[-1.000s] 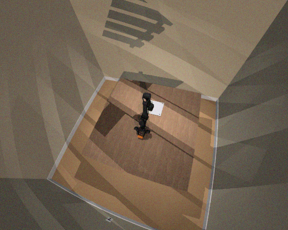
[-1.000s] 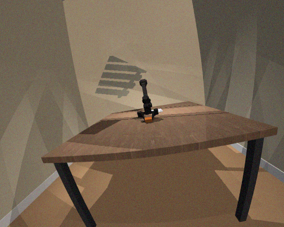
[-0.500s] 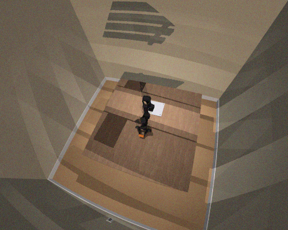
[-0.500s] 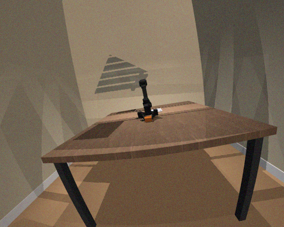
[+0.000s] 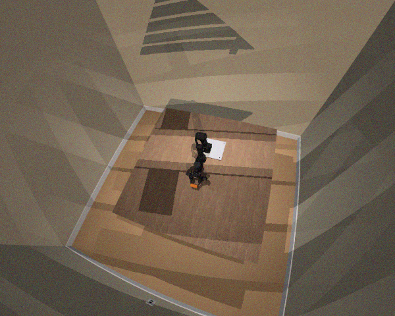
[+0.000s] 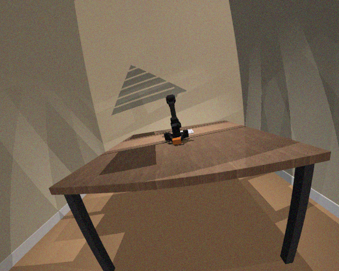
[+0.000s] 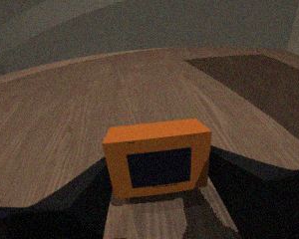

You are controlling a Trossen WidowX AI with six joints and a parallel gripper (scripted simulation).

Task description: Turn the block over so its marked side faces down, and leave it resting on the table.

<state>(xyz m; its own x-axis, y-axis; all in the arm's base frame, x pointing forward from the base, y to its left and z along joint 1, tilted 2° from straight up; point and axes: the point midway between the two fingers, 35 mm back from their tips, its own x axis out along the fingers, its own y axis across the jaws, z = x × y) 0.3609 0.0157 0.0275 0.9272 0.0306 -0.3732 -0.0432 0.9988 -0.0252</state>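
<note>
My gripper tip is 10 mm past the orange block.
</note>
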